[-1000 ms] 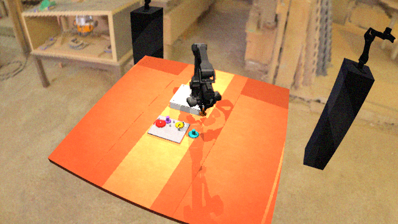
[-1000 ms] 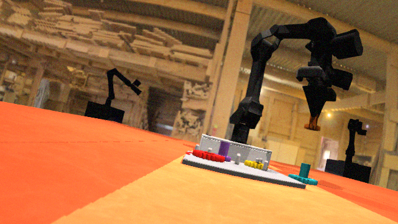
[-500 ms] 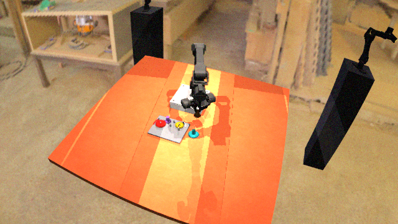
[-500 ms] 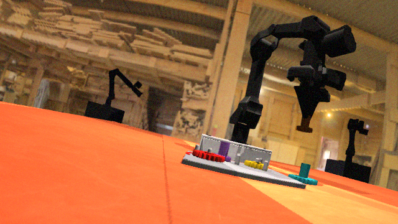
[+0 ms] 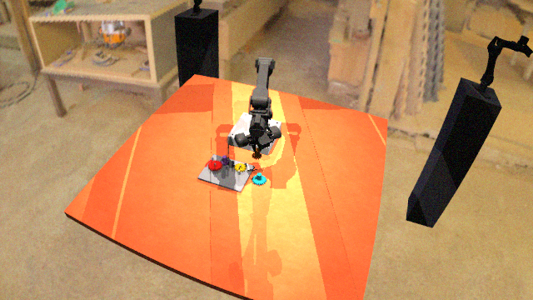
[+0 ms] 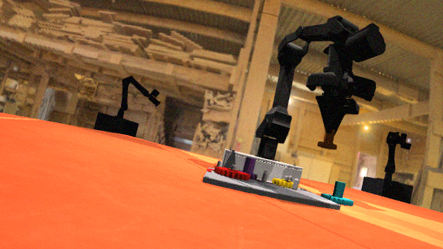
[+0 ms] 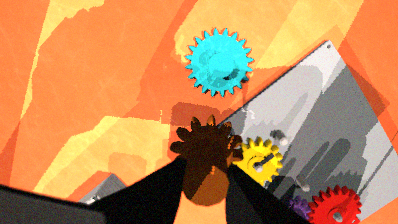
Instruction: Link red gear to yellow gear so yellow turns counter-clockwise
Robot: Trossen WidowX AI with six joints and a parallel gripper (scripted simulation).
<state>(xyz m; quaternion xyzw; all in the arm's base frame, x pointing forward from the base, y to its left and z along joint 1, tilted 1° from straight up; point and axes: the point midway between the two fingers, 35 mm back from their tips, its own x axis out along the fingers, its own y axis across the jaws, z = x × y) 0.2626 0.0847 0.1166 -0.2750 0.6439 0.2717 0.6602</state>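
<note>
Now: the purple gear 16 cm to the right of my gripper tip, 11 cm below it and 1 cm ahead of it. The rest, counted from my gripper tip: yellow gear 12 cm below, 8 cm to the right, 1 cm ahead; then orange gear 1 cm below; then cyan gear 12 cm below, 3 cm to the left, 3 cm ahead.
</note>
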